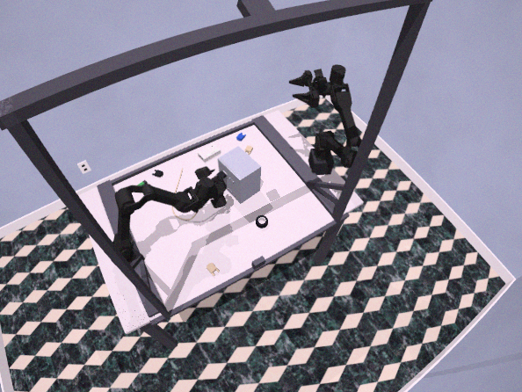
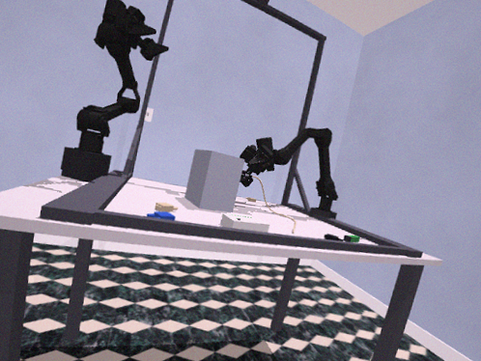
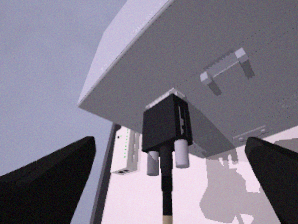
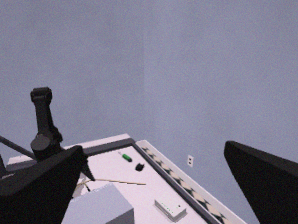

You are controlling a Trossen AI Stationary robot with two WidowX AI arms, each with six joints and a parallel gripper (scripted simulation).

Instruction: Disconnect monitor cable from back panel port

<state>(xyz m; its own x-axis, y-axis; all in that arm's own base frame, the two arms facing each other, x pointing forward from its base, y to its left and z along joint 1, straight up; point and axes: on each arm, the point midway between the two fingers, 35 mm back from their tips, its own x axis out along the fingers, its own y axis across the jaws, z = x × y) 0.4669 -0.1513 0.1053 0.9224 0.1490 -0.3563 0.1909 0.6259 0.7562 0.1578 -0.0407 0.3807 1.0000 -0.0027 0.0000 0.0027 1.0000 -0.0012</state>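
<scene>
The grey box is 2 cm ahead of my left hand, 13 cm to the right of it and 6 cm below it.
</scene>
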